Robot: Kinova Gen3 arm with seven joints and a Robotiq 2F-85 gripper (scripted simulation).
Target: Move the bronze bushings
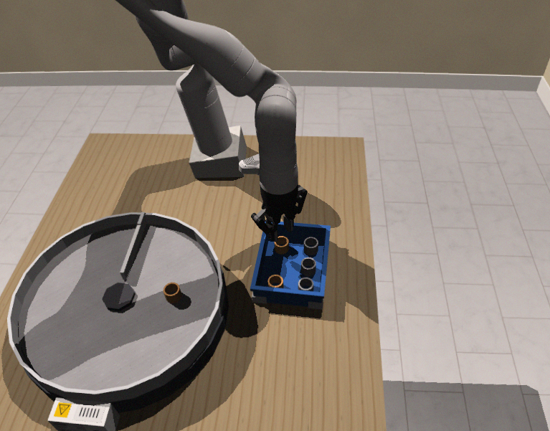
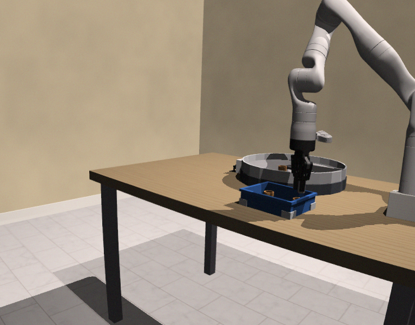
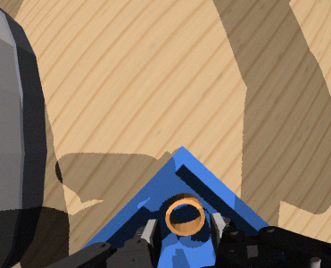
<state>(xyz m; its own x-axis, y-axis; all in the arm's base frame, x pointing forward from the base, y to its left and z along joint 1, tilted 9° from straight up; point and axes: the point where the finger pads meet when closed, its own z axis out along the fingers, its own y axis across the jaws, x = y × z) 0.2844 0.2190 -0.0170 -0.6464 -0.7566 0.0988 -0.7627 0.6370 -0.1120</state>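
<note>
The blue crate lies 50 mm ahead of my hand, 30 mm to the left of it and 50 mm below it. Round my hand: grey turntable disc (210 mm ahead, 300 mm to the right, 20 mm below).
</note>
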